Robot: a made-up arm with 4 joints.
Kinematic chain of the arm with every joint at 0, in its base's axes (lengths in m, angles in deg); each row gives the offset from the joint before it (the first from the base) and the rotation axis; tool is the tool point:
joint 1: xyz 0 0 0.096 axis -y
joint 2: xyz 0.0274 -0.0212 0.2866 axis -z
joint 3: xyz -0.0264 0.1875 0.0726 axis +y
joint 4: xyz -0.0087 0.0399 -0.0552 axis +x
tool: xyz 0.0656 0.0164 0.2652
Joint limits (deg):
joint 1: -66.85..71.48
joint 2: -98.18..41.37
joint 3: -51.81..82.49
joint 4: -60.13..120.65
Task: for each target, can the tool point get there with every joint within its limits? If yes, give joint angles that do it. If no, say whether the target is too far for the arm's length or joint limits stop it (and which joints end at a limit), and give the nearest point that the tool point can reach.
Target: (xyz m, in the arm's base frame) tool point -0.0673 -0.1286 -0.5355
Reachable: no: joint limits stop it (at a limit: joint 1, joint 2, joint 3, joint 4) | nearest point -0.4345 -0.0447 -0.2220 | short by 0.490 m
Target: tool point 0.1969 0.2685 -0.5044
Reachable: no: joint limits stop it (at a limit: joint 1, joint 2, joint 3) | nearest point 0.4405 0.2556 -0.1300 | short by 0.447 m
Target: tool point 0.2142 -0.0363 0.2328
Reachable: yes | joints -43.73 -80.74 21.57 102.85
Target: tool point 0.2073 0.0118 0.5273
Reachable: yes | joints -16.63 -2.32 8.98 51.19
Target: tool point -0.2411 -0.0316 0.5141
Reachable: yes | joints 29.67 -55.92 -26.96 55.22
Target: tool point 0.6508 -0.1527 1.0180
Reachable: no: too far | nearest point 0.3607 -0.0987 0.6172 | short by 0.498 m
